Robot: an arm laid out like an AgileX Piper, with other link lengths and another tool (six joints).
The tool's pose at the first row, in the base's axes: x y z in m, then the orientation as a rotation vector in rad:
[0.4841, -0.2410, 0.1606, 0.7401, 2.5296, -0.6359]
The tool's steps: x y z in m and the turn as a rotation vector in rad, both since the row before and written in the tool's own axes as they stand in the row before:
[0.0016, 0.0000, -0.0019, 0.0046, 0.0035, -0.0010]
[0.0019, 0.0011, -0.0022, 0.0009, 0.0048, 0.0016]
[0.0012, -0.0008, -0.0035, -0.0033, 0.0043, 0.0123]
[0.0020, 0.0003, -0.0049, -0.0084, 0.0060, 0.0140]
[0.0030, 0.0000, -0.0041, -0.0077, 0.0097, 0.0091]
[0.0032, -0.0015, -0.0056, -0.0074, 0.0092, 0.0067]
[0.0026, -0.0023, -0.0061, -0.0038, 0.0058, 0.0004]
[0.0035, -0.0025, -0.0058, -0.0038, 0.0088, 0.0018]
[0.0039, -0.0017, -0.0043, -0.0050, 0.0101, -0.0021]
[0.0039, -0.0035, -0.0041, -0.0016, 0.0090, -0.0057]
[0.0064, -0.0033, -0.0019, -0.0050, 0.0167, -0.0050]
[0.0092, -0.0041, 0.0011, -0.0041, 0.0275, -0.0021]
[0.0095, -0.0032, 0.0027, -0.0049, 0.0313, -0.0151]
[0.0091, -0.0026, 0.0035, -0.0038, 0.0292, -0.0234]
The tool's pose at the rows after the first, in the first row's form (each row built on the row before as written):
[0.4824, -0.2394, 0.1613, 0.7422, 2.5327, -0.6415]
[0.4810, -0.2367, 0.1618, 0.7469, 2.5361, -0.6411]
[0.4787, -0.2350, 0.1643, 0.7629, 2.5339, -0.6318]
[0.4761, -0.2314, 0.1672, 0.7801, 2.5329, -0.6148]
[0.4728, -0.2280, 0.1690, 0.7933, 2.5376, -0.5993]
[0.4681, -0.2249, 0.1724, 0.8034, 2.5430, -0.5851]
[0.4632, -0.2224, 0.1768, 0.8054, 2.5484, -0.5785]
[0.4576, -0.2198, 0.1806, 0.8106, 2.5557, -0.5706]
[0.4526, -0.2172, 0.1828, 0.8112, 2.5664, -0.5619]
[0.4465, -0.2161, 0.1853, 0.8079, 2.5778, -0.5591]
[0.4392, -0.2148, 0.1848, 0.8080, 2.5960, -0.5494]
[0.4299, -0.2142, 0.1808, 0.8172, 2.6224, -0.5371]
[0.4212, -0.2134, 0.1752, 0.8113, 2.6593, -0.5259]
[0.4131, -0.2126, 0.1692, 0.7936, 2.6987, -0.5185]

